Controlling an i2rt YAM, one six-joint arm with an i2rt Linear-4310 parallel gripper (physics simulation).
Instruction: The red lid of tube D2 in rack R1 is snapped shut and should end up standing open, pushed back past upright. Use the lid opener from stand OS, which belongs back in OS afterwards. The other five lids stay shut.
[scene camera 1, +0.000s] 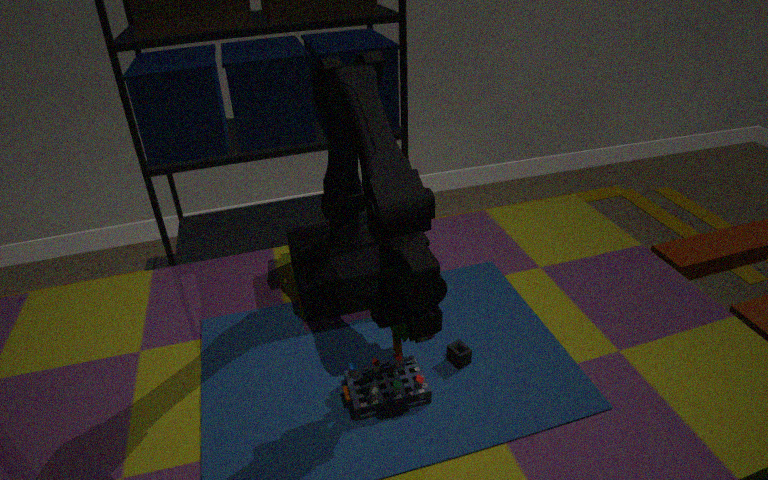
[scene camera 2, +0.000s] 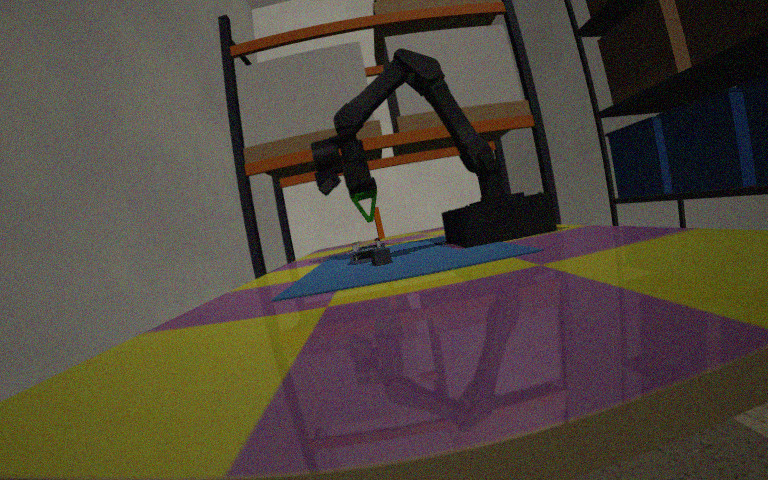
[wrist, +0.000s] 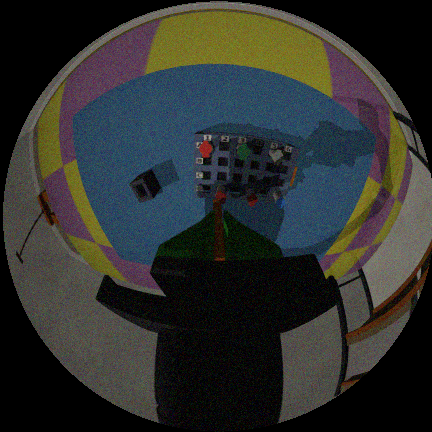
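Seen in the pictures: gripper, between the fingertips: (scene camera 1: 400, 340) (scene camera 2: 370, 221) (wrist: 218, 216); arm's base, origin of its link: (scene camera 1: 346, 243) (scene camera 2: 494, 202).
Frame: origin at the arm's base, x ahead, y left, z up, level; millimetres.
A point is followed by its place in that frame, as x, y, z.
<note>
The dark tube rack R1 (scene camera 1: 368, 405) @(381, -98, -58) (scene camera 2: 360, 251) @(367, 10, -59) (wrist: 241, 171) @(344, -46, -58) stands on the blue mat (scene camera 1: 525, 357) @(373, 208, -88) (scene camera 2: 430, 262) @(250, 205, -88) (wrist: 141, 120) @(429, 85, -88). My gripper (scene camera 1: 399, 333) @(328, -19, 6) (scene camera 2: 366, 216) @(328, -19, 6) (wrist: 220, 215) @(328, -19, 6) has green fingers and is shut on the orange lid opener (scene camera 1: 397, 344) @(315, -18, -15) (scene camera 2: 378, 224) @(310, -12, -4) (wrist: 219, 233) @(317, -19, 17), which points down. The opener's tip meets the red D2 lid (scene camera 1: 398, 355) (wrist: 219, 194) @(323, -19, -40) at the rack edge nearest me. I cannot tell how far that lid is tilted. Other lids show red at A1 (wrist: 205, 149) @(378, -7, -40) (scene camera 1: 419, 379) @(380, -8, -40), green (wrist: 243, 151) @(374, -46, -40) (scene camera 1: 397, 382) @(372, -43, -39), grey (wrist: 275, 155) @(371, -81, -40) and red in row D (wrist: 252, 198) @(316, -58, -40) (scene camera 1: 375, 362) @(316, -59, -40).
The stand OS (scene camera 1: 458, 353) @(340, 86, -56) (wrist: 144, 189) @(329, 88, -58), a small dark cube, stands empty on the mat beside the rack. The arm's base (scene camera 2: 501, 219) @(44, 107, -41) sits at the mat's back edge. A shelf unit (scene camera 1: 403, 95) (scene camera 2: 234, 143) stands behind it by the wall.
</note>
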